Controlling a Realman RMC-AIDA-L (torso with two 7-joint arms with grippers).
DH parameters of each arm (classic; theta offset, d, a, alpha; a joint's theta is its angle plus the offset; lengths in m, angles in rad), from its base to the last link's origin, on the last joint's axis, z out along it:
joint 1: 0 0.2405 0 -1.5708
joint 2: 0 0 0 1.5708
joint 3: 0 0.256 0 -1.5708
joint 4: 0 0 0 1.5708
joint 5: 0 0.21 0 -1.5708
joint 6: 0 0 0 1.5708
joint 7: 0 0.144 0 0
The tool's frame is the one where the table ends.
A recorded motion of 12 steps. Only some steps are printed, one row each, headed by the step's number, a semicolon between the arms.
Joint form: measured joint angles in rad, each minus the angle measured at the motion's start. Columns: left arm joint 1, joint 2, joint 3, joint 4, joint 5, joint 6, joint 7; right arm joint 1, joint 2, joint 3, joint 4, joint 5, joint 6, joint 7.
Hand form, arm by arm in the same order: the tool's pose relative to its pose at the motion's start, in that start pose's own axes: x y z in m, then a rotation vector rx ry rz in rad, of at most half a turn. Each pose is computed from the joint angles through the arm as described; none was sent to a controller.
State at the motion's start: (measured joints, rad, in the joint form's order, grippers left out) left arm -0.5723 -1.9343 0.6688 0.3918 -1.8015 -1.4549 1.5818; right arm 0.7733 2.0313 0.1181 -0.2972 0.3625 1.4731 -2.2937
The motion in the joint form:
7: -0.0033 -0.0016 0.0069 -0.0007 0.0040 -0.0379 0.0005; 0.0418 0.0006 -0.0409 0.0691 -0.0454 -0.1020 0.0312
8: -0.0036 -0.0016 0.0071 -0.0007 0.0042 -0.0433 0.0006; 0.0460 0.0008 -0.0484 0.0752 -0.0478 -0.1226 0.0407
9: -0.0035 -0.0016 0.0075 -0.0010 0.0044 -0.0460 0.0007; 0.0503 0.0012 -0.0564 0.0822 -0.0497 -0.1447 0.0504
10: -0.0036 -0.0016 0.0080 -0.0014 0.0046 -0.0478 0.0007; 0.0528 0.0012 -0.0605 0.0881 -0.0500 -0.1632 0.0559
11: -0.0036 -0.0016 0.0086 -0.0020 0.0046 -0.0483 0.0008; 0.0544 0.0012 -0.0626 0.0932 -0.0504 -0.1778 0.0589
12: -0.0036 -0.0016 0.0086 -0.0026 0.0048 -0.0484 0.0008; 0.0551 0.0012 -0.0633 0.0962 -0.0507 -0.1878 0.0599
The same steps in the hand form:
7: -0.0018 0.0065 0.0020 -0.0441 -0.0098 0.0000; -0.0007 0.0009 0.0220 -0.0456 0.0775 -0.0064
8: -0.0018 0.0074 0.0021 -0.0498 -0.0101 0.0003; 0.0002 -0.0002 0.0240 -0.0419 0.0931 -0.0029
9: -0.0019 0.0078 0.0021 -0.0525 -0.0106 0.0000; 0.0011 -0.0012 0.0263 -0.0377 0.1089 0.0007
10: -0.0021 0.0080 0.0021 -0.0545 -0.0113 -0.0003; 0.0020 -0.0022 0.0278 -0.0311 0.1197 0.0031
11: -0.0023 0.0081 0.0021 -0.0551 -0.0119 -0.0008; 0.0027 -0.0030 0.0290 -0.0255 0.1274 0.0047
12: -0.0025 0.0081 0.0021 -0.0551 -0.0122 -0.0014; 0.0033 -0.0035 0.0296 -0.0208 0.1326 0.0051

